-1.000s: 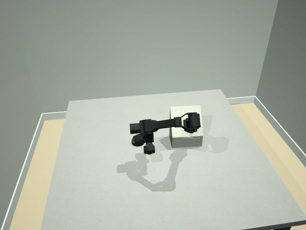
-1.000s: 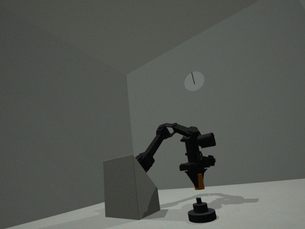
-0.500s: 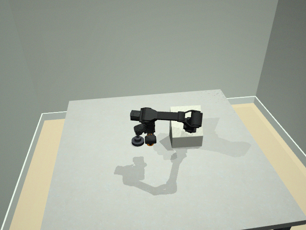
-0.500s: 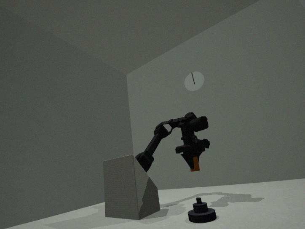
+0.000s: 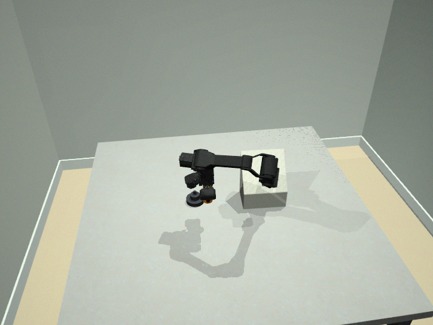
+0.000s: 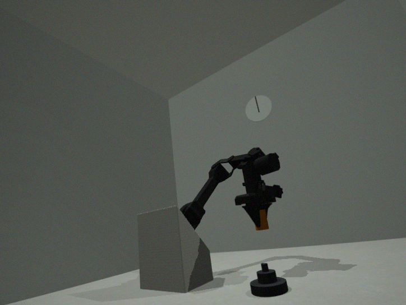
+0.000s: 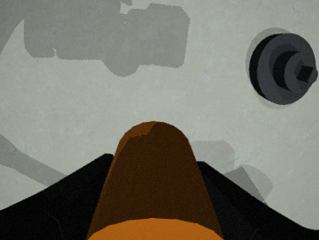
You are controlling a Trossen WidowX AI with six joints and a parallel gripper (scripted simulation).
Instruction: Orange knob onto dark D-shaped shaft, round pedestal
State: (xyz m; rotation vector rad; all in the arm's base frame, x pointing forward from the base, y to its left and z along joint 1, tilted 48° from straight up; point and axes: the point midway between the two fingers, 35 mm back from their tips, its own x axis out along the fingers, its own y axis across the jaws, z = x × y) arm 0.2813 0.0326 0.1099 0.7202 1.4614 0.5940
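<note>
The dark pedestal lies 50 mm ahead of my gripper tip, 150 mm to the right of it and 110 mm below it. Round my gripper tip: orange knob 20 mm above.
</note>
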